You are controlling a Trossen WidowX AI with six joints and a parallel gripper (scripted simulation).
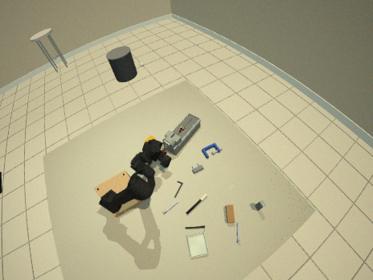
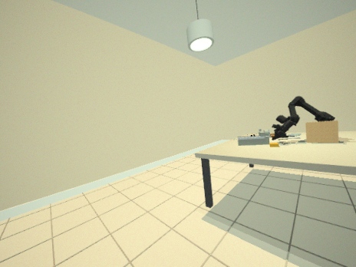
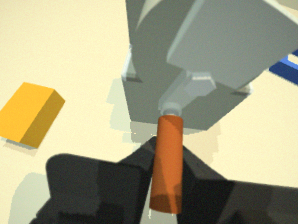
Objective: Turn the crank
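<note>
My gripper tip is now 14 cm short of the red pointer, 5 cm below it and 3 cm to the right of it. From my gripper tip the other things lie so: grey clamp: 19 cm to the right, 8 cm ahead, 2 cm below; then brown crank handle: 3 cm above, 2 cm behind; then orange block: 14 cm to the left, 2 cm below, 2 cm behind.
</note>
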